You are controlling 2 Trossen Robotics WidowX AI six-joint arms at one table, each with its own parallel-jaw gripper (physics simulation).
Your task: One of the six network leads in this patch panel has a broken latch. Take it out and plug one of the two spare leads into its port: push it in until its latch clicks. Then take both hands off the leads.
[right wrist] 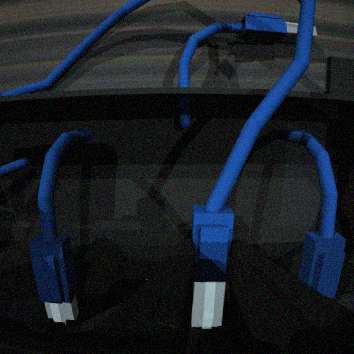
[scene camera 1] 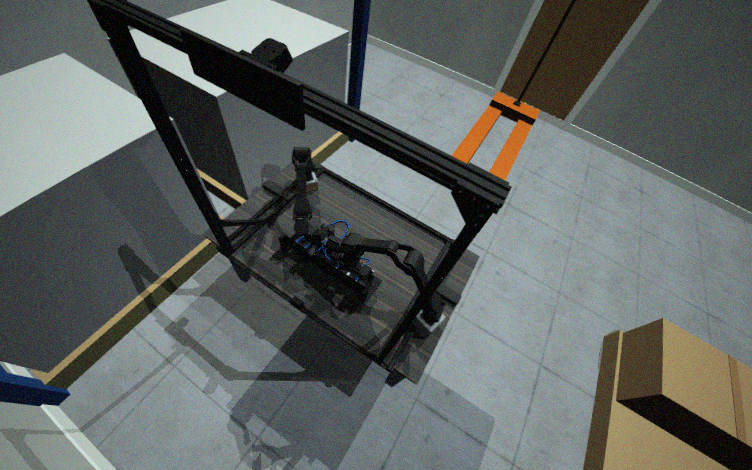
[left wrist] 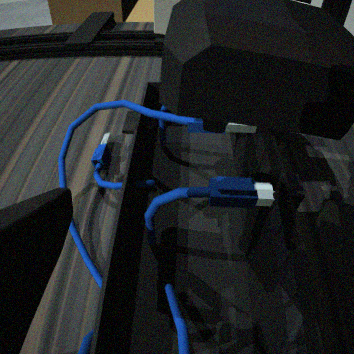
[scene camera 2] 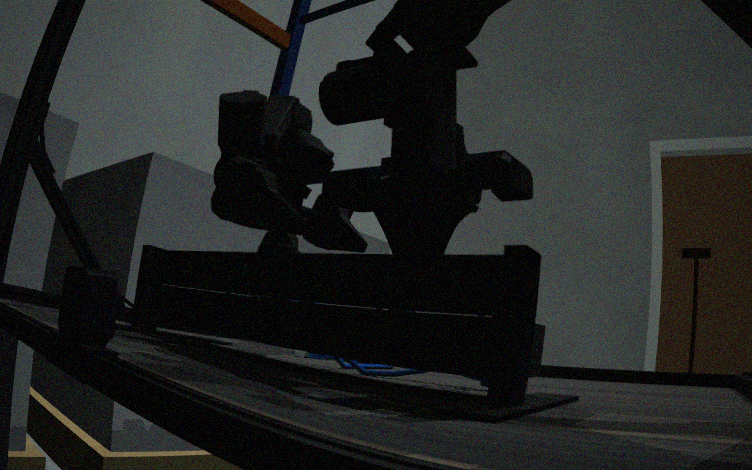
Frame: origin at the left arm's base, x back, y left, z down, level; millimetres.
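Where they show: left gripper, fingertip midpoint: (scene camera 1: 333, 253) (left wrist: 200, 206) (scene camera 2: 338, 240); right gripper, fingertip midpoint: (right wrist: 209, 250) (scene camera 1: 350, 271) (left wrist: 210, 122); left arm's base, link origin: (scene camera 1: 306, 176); right arm's base, link origin: (scene camera 1: 430, 316).
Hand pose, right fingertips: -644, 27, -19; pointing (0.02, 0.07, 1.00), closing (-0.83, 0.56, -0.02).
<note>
Things, the pixels of their top centre, and the offset from my right fingertips, as dx, dy, dz. "*": a spot on its surface instead.
- black patch panel, top centre: (left wrist: 259, 287) (scene camera 2: 304, 257) (scene camera 1: 327, 257) +94, -80, -20
- lead, surface spot: (right wrist: 211, 242) (left wrist: 200, 112) * +5, +6, -9
- small blue plug, surface spot: (left wrist: 100, 154) * +28, +101, +71
The black patch panel (scene camera 1: 346, 284) (scene camera 2: 341, 289) (left wrist: 128, 218) stands on the wooden table, with blue leads around it. My right gripper (scene camera 1: 341, 249) (right wrist: 209, 250) is shut on the blue plug of one lead (right wrist: 211, 242) (left wrist: 197, 126). It holds the plug, clear tip out, close over the panel. Beside it in the right wrist view hang a plug with its clear tip showing (right wrist: 53, 274) and a plug (right wrist: 321, 263) whose tip is hidden. Another plug (left wrist: 233, 191) (right wrist: 263, 22) lies free. My left gripper (scene camera 1: 314, 230) (scene camera 2: 327, 228) is open and empty, just above the panel.
A small blue plug (left wrist: 100, 154) lies on the table behind the panel. A black frame (scene camera 1: 402, 154) spans the table, with posts at its corners. In scene camera 2 the arms are dark silhouettes above the panel.
</note>
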